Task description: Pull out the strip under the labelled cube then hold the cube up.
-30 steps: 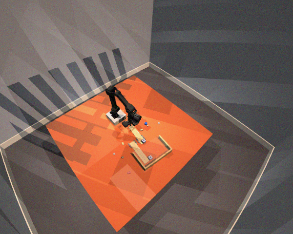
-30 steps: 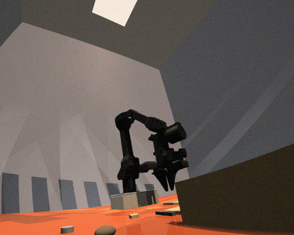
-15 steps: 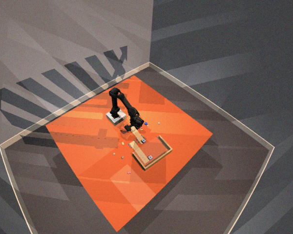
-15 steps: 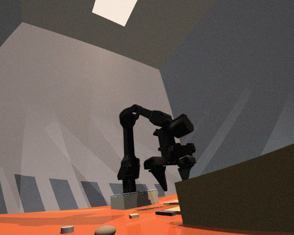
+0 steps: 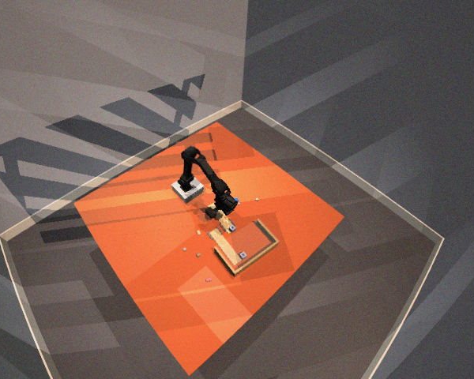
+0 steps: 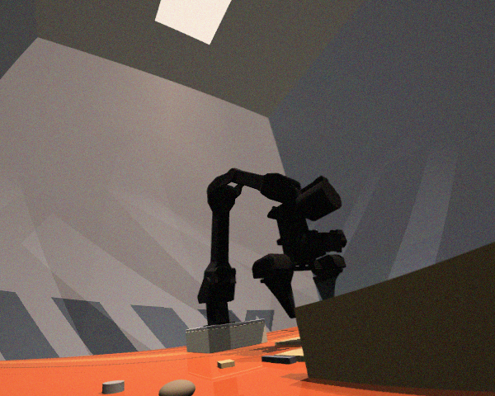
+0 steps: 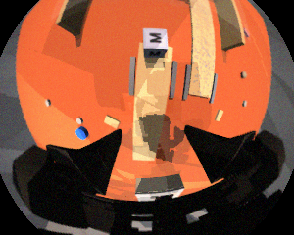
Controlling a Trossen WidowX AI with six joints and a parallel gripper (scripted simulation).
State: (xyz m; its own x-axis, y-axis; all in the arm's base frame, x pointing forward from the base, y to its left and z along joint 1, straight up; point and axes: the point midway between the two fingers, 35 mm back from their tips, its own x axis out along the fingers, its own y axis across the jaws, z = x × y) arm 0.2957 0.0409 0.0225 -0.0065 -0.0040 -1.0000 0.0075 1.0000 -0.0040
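Right now the strip is 4 cm below my gripper tip and 1 cm ahead of it. From my gripper tip the other things lie so: pink piece (31 cm to the right, 26 cm ahead, 4 cm below); then blue piece (16 cm to the left, 4 cm below, 3 cm behind).
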